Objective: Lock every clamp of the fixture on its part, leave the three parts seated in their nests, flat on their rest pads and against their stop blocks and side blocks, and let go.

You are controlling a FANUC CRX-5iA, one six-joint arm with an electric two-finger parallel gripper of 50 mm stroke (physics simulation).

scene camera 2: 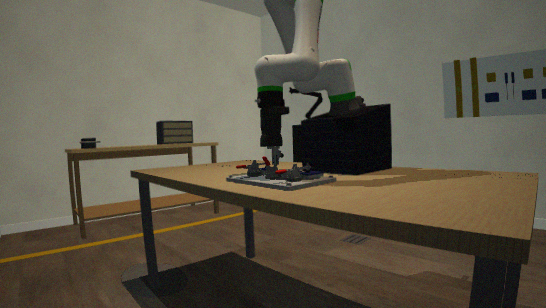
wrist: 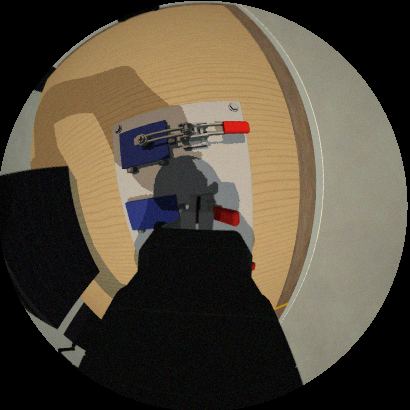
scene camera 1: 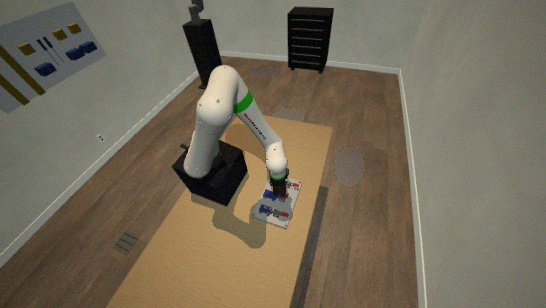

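Seen in the pictures: gripper, fingertip midpoint: (scene camera 2: 275,164) (wrist: 198,204) (scene camera 1: 282,193); arm's base, link origin: (scene camera 2: 345,112).
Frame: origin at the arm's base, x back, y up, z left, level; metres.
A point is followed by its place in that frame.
The grey fixture plate (scene camera 1: 275,221) {z -0.143, x -0.482, y -0.255 m} (scene camera 2: 285,188) {z 0.175, x -0.556, y -0.264 m} (wrist: 210,112) {z 0.164, x -0.501, y -0.255 m} lies on the table. At the top of the wrist view a clamp's arm reaches over a blue part (scene camera 1: 265,209) (wrist: 131,152), its red handle (scene camera 1: 285,214) (scene camera 2: 281,171) {z 0.131, x -0.530, y -0.217 m} (wrist: 236,127) {z 0.121, x -0.527, y -0.214 m} lying low, pointing outward. The middle blue part (scene camera 1: 269,194) {z 0.009, x -0.382, y -0.239 m} (wrist: 142,215) {z 0.012, x -0.371, y -0.239 m} shows no clamp arm over its visible face. The middle red handle (scene camera 2: 266,161) {z 0.021, x -0.500, y -0.192 m} (wrist: 226,216) {z 0.015, x -0.495, y -0.183 m} is tilted up. My gripper (scene camera 2: 275,163) {z 0.027, x -0.465, y -0.206 m} (wrist: 198,204) {z 0.027, x -0.465, y -0.206 m} is shut and empty, low over the middle clamp beside this handle. The third handle (scene camera 1: 296,185) (scene camera 2: 241,166) lies low; its part is hidden.
The wooden table (scene camera 1: 200,255) {z -0.478, x -0.148, y -0.270 m} (scene camera 2: 425,200) {z 0.567, x -0.458, y -0.270 m} (wrist: 200,55) {z 0.337, x -0.505, y -0.270 m} bears the plate. The robot's black pedestal (scene camera 1: 212,175) {z -0.095, x -0.078, y -0.019 m} (scene camera 2: 345,145) {z 0.101, x -0.144, y -0.150 m} stands behind the fixture. The table's edge runs near the handle side. A side bench (scene camera 2: 145,148) and a black drawer cabinet (scene camera 1: 309,40) stand farther off.
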